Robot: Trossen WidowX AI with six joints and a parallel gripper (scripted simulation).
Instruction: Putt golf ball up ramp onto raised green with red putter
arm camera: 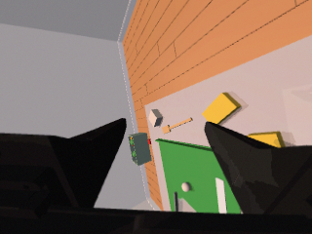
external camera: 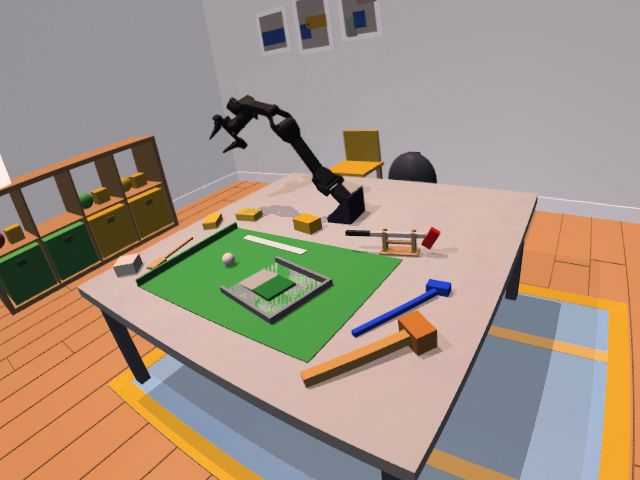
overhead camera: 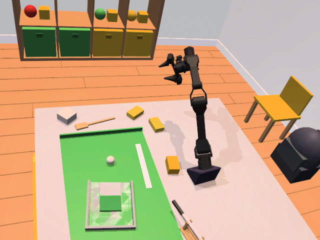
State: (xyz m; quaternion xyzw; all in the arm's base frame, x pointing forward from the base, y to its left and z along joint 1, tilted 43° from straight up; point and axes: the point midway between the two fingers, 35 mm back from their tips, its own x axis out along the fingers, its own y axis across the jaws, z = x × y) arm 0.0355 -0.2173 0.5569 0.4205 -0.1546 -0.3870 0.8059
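Right now the white golf ball is 400 mm ahead of my gripper tip, 320 mm to the left of it and 290 mm below it. The rest, counted from my gripper tip: white strip (390 mm to the left, 310 mm below, 240 mm ahead); then wooden paddle (410 mm ahead, 310 mm below, 10 mm to the left); then white block (540 mm ahead, 290 mm below, 80 mm to the right).
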